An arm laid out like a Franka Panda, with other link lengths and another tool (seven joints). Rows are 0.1 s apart.
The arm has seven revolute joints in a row. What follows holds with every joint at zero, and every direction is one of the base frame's. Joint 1 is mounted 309.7 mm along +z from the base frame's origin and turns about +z. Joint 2 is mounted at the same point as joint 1 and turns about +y. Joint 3 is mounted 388.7 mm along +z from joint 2 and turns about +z. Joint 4 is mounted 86.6 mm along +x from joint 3 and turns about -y. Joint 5 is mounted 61 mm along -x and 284.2 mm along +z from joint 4 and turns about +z. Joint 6 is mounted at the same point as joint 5 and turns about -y. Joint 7 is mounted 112.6 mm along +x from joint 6 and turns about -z. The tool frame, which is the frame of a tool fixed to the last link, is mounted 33 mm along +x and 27 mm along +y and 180.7 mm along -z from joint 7; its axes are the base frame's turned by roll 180, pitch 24.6 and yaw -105.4 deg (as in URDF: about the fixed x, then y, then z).
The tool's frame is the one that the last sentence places.
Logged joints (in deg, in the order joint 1, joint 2, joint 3, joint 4, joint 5, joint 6, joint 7), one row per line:
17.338, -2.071, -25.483, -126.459, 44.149, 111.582, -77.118
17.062, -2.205, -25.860, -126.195, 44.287, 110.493, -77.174
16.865, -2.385, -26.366, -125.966, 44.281, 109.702, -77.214
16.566, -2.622, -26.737, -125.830, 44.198, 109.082, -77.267
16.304, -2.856, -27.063, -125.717, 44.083, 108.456, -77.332
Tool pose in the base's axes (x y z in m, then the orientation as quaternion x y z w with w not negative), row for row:
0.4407, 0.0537, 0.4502, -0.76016, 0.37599, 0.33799, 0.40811
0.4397, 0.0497, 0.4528, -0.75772, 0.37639, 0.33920, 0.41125
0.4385, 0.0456, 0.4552, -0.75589, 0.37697, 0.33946, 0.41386
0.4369, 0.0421, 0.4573, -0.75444, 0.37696, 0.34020, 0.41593
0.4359, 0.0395, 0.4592, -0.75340, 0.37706, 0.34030, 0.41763
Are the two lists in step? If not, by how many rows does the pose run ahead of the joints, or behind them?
The pose runs 1 row ahead of the joints: the pose in row i belongs to the joints in row i + 1.
